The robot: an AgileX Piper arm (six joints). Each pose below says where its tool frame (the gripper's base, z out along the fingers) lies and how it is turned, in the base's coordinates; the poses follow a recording.
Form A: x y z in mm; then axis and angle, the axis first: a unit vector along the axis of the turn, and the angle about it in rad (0 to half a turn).
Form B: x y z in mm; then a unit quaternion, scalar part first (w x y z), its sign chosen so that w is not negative. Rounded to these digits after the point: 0 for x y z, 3 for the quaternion.
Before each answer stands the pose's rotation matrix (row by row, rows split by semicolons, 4 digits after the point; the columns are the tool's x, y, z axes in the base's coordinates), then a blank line. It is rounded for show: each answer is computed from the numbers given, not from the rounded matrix.
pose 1, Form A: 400 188 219 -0.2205 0.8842 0.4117 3.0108
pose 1, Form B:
-0.8946 -0.4420 -0.0655; -0.3346 0.5656 0.7538; -0.2961 0.6962 -0.6539

400 188 219 0.065 -0.220 0.882 0.411
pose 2, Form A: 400 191 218 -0.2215 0.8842 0.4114 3.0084
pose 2, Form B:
-0.8935 -0.4445 -0.0640; -0.3353 0.5654 0.7536; -0.2988 0.6948 -0.6542

400 191 218 0.067 -0.221 0.882 0.410
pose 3, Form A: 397 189 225 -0.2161 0.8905 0.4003 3.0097
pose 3, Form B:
-0.8983 -0.4359 -0.0552; -0.3306 0.5879 0.7383; -0.2894 0.6815 -0.6722

397 189 225 0.066 -0.216 0.889 0.399
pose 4, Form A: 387 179 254 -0.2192 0.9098 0.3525 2.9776
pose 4, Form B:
-0.8911 -0.4537 -0.0050; -0.3386 0.6577 0.6729; -0.3020 0.6013 -0.7397

387 179 254 0.082 -0.218 0.907 0.351
